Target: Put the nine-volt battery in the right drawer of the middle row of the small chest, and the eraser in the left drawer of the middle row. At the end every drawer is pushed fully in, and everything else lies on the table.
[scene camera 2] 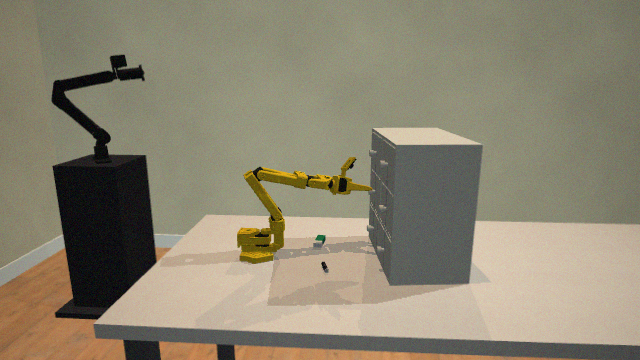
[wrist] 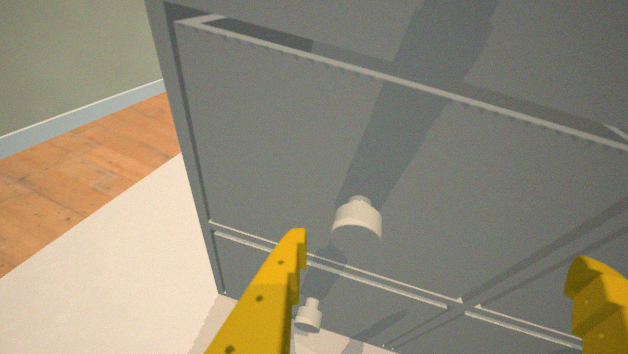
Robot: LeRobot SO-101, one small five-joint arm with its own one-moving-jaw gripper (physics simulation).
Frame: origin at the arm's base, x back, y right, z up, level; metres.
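Seen in the pictures: end effector, tool point: (scene camera 2: 364, 188) (wrist: 306, 242); arm's base, origin of the base link: (scene camera 2: 265, 255).
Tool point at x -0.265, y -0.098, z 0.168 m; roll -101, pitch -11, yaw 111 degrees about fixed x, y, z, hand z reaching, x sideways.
Pixels of each thing's middle, then the offset from my tool point to it. "pt": a spot on its surface instead. Level surfaces: height alone.
- small grey chest, body centre: (wrist: 478, 138) (scene camera 2: 415, 198) dx -0.131, dy +0.080, dz -0.003 m
- drawer's pale round knob, surface spot: (wrist: 357, 220) pt dx -0.013, dy +0.013, dz +0.003 m
- eraser, body centre: (scene camera 2: 319, 241) dx +0.125, dy +0.003, dz -0.162 m
- nine-volt battery, body centre: (scene camera 2: 324, 267) dx +0.101, dy +0.169, dz -0.163 m
- bottom-left drawer's knob, surface spot: (wrist: 308, 316) pt dx -0.015, dy +0.014, dz -0.105 m
- right column's middle knob, surface spot: (scene camera 2: 382, 207) pt dx -0.036, dy +0.177, dz +0.000 m
- table, its level: dz -0.168 m
The small grey chest (scene camera 2: 432, 215) stands at the right of the table. Its left middle-row drawer (wrist: 270, 140) stands slightly out, with a narrow gap behind its top edge. That drawer's pale round knob (wrist: 357, 220) is beyond the jaw tips, nearer the left jaw. My gripper (scene camera 2: 371, 189) (wrist: 437, 249) is open and empty, with its jaws wide apart close to this drawer front. The eraser (scene camera 2: 319, 240), green and white, lies on the table between the arm base and the chest. The nine-volt battery (scene camera 2: 324, 266), small and dark with a pale end, lies nearer the camera.
The bottom-left drawer's knob (wrist: 308, 316) is below, close to the left jaw. The right column's middle knob (scene camera 2: 382, 207) is on the side nearer scene camera 2. The table (scene camera 2: 550, 280) extends past the chest. A black arm (scene camera 2: 80, 115) stands on a black pedestal (scene camera 2: 95, 235) beyond the table.
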